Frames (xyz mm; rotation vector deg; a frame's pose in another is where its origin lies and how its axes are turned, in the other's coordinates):
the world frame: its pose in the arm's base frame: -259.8 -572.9 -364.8 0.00 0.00 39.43
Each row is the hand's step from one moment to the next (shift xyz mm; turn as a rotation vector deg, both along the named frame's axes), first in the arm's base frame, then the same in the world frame.
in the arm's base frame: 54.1 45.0 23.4 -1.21 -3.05 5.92
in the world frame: 70.4 0.4 23.4 -2.87 -1.59 5.92
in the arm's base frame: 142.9 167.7 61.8 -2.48 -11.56 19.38
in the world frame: 216.9 38.8 61.8 -9.26 -7.35 19.38
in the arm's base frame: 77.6 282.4 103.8 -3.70 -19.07 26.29
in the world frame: 239.3 168.8 103.8 -14.97 -12.38 26.29
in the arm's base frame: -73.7 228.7 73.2 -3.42 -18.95 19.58
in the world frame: 88.3 223.5 73.2 -14.68 -12.46 19.58
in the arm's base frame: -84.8 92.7 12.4 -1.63 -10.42 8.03
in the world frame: -6.6 125.5 12.4 -7.88 -7.01 8.03
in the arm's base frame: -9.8 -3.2 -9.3 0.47 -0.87 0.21
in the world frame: -9.6 3.8 -9.3 -0.19 -0.97 0.21
